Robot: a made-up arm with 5 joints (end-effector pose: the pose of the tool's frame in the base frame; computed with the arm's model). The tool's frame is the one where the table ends.
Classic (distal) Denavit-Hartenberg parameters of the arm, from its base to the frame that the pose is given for. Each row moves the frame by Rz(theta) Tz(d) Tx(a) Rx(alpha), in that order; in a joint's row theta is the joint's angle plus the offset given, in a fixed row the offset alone. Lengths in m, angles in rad.
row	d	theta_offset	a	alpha
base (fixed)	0.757	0	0.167	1.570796
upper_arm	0	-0.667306	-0.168	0
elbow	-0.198	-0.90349	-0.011	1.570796
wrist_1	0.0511	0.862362	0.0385	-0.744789
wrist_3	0.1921	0	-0.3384	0.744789
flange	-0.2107	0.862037	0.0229	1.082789
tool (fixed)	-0.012	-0.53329	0	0
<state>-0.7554 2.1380 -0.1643 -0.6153 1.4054</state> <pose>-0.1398 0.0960 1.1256 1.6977 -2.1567 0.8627</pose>
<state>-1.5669 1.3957 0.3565 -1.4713 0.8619</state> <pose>0.4712 -0.0607 1.0956 1.2781 -1.4448 -1.4013</pose>
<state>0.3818 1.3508 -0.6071 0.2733 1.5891</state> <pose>-0.3485 0.2283 0.6997 -0.6918 2.3841 -1.7744</pose>
Working (the frame after each row of the table, in the pose's form):
after base (fixed): 0.1670 0.0000 0.7570 1.5708 0.0000 0.0000
after upper_arm: 0.0058 0.0000 0.8043 1.5592 0.2241 -0.2241
after elbow: -0.0051 0.1980 0.8025 3.1313 0.0000 0.2539
after wrist_1: 0.0399 0.1883 0.7581 2.3948 -0.3816 0.0738
after wrist_3: -0.2542 0.2095 0.5043 -3.0013 0.7060 -0.5308
after flange: -0.3445 0.2176 0.6958 -0.0359 2.2757 -1.5361

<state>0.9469 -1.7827 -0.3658 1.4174 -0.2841</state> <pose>-0.1324 0.4430 0.9727 2.4314 -0.3544 -0.3238</pose>
Working (the frame after each row of the table, in the pose's form):
after base (fixed): 0.1670 0.0000 0.7570 1.5708 0.0000 0.0000
after upper_arm: 0.0055 0.0000 0.7106 1.5596 -0.2195 0.2195
after elbow: 0.0137 0.1980 0.7180 1.1287 0.0000 -2.9318
after wrist_1: -0.0457 0.1797 0.7332 0.6271 0.6425 -2.2764
after wrist_3: -0.2996 0.3060 0.9997 1.4136 -0.3015 -0.9635
after flange: -0.1362 0.4362 0.9637 2.2292 -0.9726 -0.0866

